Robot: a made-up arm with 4 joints.
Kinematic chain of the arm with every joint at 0, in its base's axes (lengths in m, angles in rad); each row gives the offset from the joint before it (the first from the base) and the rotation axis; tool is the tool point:
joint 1: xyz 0 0 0.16 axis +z
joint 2: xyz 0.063 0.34 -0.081 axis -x
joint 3: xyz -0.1 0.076 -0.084 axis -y
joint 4: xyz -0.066 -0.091 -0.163 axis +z
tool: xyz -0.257 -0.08 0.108
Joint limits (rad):
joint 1: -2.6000..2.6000
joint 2: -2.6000..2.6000
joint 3: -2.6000..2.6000
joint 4: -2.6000..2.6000
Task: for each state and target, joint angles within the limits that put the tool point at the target. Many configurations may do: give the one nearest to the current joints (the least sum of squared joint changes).
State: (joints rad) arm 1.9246 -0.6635 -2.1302 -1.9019
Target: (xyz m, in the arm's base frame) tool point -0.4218 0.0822 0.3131
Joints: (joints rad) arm 1.3961 -0.9389 -2.2195 -1.5690
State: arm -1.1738 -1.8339 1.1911 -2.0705
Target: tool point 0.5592 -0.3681 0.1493
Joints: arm -2.1695 -0.9722 1.3704 -1.5927
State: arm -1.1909 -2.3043 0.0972 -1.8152
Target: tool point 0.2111 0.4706 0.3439
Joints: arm -0.8521 -1.8725 0.3229 -1.3241
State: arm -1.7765 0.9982 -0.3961 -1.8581
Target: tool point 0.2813 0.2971 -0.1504
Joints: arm -1.3966 1.3078 -0.3328 -1.3522
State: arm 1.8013 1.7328 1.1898 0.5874
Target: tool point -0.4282 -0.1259 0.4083
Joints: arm 1.8056 2.5018 1.2060 1.1263
